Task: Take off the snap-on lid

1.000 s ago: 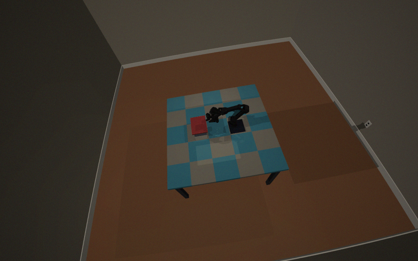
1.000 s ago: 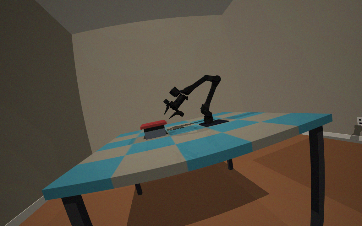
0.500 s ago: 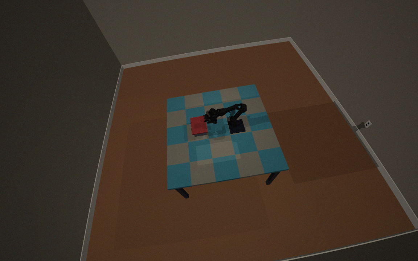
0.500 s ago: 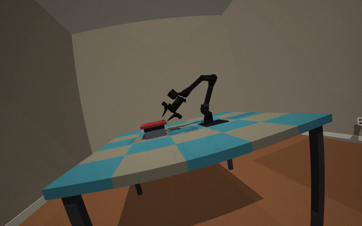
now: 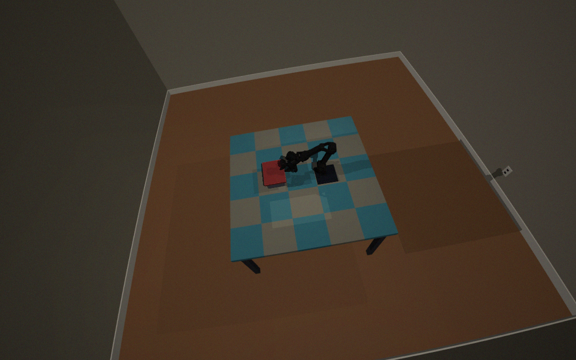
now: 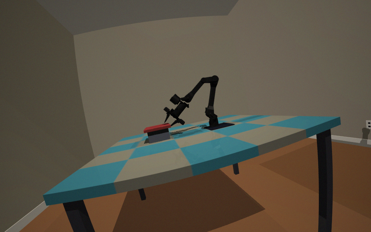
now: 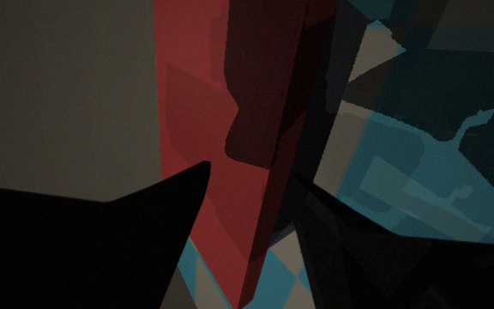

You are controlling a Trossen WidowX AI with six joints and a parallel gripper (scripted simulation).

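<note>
The red lid lies 7 cm ahead of my gripper tip and 2 cm to the left of it. From my gripper tip the other things lie so: storage box (7 cm ahead, 4 cm below, 2 cm to the left).
</note>
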